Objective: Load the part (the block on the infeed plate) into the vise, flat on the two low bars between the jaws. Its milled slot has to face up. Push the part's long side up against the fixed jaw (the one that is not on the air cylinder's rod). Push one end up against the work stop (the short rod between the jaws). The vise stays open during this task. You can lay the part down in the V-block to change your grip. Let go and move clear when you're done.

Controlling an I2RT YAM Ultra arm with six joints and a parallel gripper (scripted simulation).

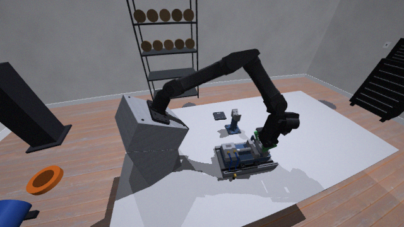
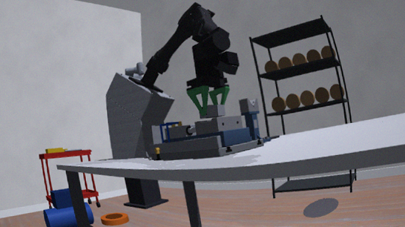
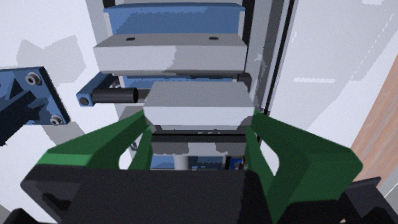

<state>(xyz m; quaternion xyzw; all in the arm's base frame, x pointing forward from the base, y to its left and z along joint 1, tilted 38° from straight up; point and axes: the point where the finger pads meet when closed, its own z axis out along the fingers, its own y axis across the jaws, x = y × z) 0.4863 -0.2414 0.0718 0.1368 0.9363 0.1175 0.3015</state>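
My hand is 1 cm below the part. Round my hand: work stop: 2 cm ahead, 6 cm to the left, 3 cm below; then fixed jaw: 4 cm ahead, 1 cm to the left, 4 cm below; then moving jaw: 3 cm behind, 3 cm to the left, 4 cm below.
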